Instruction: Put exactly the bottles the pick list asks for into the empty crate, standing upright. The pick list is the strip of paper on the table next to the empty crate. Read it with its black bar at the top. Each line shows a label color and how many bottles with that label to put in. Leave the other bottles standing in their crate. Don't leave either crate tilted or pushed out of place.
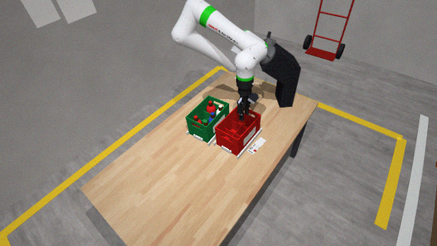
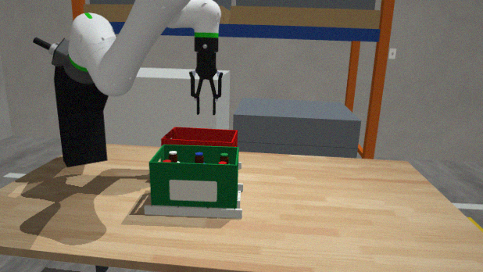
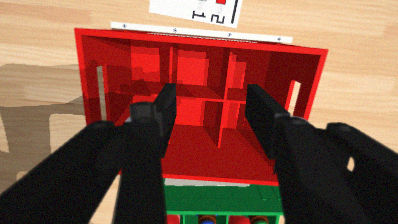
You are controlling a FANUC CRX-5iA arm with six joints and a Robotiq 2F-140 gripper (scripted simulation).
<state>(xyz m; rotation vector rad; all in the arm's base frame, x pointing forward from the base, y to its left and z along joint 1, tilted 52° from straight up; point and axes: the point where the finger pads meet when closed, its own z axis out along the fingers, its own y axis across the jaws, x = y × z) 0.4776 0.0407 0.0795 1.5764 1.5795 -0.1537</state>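
Now: hand 310 mm to the left of the red-capped bottle, 190 mm above it and 150 mm past it. The rest, counted from my hand: pick list (280 mm below, 100 mm to the left); then blue-label bottle (240 mm to the right, 190 mm below, 50 mm behind); then red crate (190 mm below, 40 mm to the right, 20 mm behind).
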